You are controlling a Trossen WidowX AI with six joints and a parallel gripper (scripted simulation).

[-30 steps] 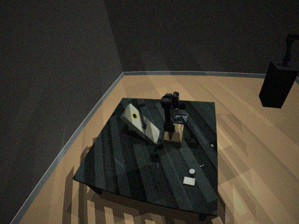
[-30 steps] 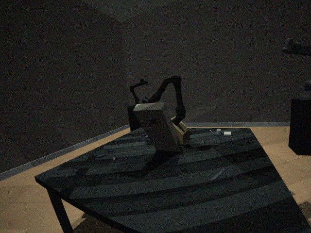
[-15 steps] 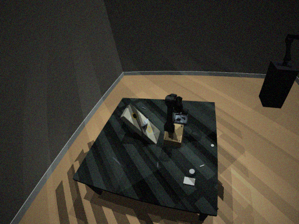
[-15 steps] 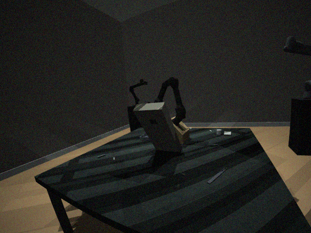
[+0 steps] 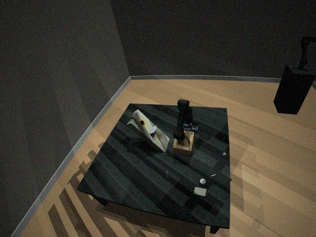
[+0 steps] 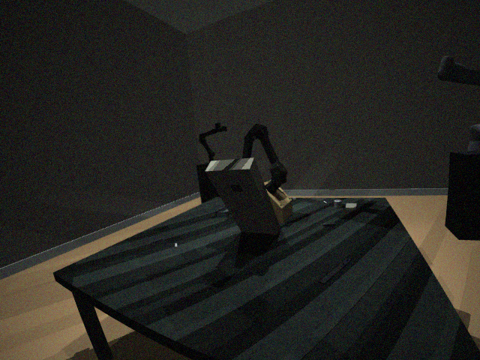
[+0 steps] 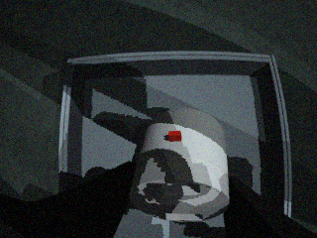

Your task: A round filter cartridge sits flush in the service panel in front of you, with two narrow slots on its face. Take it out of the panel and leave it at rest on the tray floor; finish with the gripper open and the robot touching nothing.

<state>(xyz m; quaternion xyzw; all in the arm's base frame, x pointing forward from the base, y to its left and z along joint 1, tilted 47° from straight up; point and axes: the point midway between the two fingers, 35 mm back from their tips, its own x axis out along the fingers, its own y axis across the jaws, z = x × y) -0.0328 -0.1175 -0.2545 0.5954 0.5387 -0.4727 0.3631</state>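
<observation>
The round grey filter cartridge lies right at my gripper tip. Also, from my gripper tip: grey tray (40 mm below).
</observation>
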